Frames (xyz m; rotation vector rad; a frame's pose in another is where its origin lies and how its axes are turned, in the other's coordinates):
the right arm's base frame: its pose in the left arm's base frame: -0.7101 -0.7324 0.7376 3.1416 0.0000 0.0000
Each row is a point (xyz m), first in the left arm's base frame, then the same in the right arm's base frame.
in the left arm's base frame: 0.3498 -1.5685 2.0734
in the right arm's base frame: 1.0599 0.8361 -1.3358
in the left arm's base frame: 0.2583 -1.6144 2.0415
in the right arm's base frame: 0.9684 0.8820 -1.3039
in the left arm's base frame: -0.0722 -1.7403 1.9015
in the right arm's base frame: 0.6379 1.0079 -1.1639
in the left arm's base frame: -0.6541 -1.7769 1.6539
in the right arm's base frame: 0.0560 1.0445 -0.9163
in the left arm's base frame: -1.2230 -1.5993 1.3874
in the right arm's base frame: -0.5129 0.8669 -0.6498
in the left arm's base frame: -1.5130 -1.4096 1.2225
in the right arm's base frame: -0.8029 0.6772 -0.4849
